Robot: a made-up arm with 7 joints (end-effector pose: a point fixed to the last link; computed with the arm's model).
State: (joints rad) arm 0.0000 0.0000 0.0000 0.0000 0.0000 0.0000 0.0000
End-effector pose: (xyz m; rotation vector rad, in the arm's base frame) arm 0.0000 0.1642 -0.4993 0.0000 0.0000 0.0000
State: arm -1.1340 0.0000 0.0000 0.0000 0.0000 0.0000 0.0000
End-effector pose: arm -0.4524 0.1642 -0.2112 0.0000 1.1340 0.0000
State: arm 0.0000 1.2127 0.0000 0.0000 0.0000 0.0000 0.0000
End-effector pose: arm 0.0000 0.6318 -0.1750 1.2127 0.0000 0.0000
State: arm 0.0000 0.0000 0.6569 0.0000 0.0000 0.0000 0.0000
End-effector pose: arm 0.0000 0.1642 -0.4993 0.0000 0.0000 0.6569
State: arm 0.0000 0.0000 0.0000 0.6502 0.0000 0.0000 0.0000
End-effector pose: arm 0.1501 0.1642 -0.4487 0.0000 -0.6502 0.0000
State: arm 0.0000 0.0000 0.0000 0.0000 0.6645 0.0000 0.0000
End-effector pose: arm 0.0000 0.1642 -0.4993 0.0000 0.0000 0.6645
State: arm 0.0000 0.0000 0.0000 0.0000 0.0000 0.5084 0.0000
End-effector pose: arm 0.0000 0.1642 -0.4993 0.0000 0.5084 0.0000
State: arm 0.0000 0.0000 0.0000 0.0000 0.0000 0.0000 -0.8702
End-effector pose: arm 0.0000 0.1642 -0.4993 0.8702 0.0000 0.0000
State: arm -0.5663 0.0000 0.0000 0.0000 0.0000 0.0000 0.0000
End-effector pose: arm -0.2679 0.1642 -0.4214 0.0000 0.5663 0.0000
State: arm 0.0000 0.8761 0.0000 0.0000 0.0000 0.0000 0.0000
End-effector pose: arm 0.0000 0.5478 -0.3196 0.8761 0.0000 0.0000
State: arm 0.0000 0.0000 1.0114 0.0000 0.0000 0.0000 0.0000
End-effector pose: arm 0.0000 0.1642 -0.4993 0.0000 0.0000 1.0114
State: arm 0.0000 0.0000 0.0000 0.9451 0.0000 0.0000 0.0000
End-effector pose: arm 0.2009 0.1642 -0.3966 0.0000 -0.9451 0.0000
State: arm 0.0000 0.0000 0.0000 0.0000 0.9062 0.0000 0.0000
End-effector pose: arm 0.0000 0.1642 -0.4993 0.0000 0.0000 0.9062
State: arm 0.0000 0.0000 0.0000 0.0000 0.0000 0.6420 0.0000
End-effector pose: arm 0.0000 0.1642 -0.4993 0.0000 0.6420 0.0000
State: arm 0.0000 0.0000 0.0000 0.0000 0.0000 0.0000 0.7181
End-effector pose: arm 0.0000 0.1642 -0.4993 -0.7181 0.0000 0.0000
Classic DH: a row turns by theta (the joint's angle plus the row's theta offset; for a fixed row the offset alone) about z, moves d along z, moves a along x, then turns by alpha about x. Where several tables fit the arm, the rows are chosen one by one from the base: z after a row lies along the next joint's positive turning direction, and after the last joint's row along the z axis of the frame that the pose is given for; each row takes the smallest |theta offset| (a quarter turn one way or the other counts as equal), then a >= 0, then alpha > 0; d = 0 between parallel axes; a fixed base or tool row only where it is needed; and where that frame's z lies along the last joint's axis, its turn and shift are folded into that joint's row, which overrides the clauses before.
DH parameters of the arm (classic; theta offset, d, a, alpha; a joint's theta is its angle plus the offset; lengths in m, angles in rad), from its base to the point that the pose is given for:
base (fixed): 0 0 0 1.5708
joint 1: 1.5708 -0.1642 0 1.5708
joint 2: 1.5708 0 0 1.5708
joint 3: 1.5708 -0.2514 0 1.5708
joint 4: 0 0 0 -1.5708
joint 5: 0 -0.2479 0 -1.5708
joint 6: -1.5708 0 0 1.5708
joint 7: 1.5708 0 0 1.5708
tool (fixed): -1.5708 0 0 0

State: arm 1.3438 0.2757 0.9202 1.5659 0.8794 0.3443 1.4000
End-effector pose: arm 0.2183 0.4228 0.1037 0.6432 2.5719 0.8465
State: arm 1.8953 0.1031 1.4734 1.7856 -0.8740 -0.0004 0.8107
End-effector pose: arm 0.1562 0.4244 0.0774 0.6900 -2.4316 1.1198
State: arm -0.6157 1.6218 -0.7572 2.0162 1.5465 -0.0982 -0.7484
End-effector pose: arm 0.0484 0.3164 -0.2132 0.3345 -0.2975 0.0300
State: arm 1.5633 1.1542 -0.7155 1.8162 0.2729 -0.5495 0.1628
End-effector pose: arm 0.2230 0.2752 0.1798 -0.7745 2.4865 1.4775
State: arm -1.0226 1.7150 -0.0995 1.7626 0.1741 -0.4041 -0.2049
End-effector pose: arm 0.1308 0.3697 -0.2038 0.0185 -0.9426 -1.5014
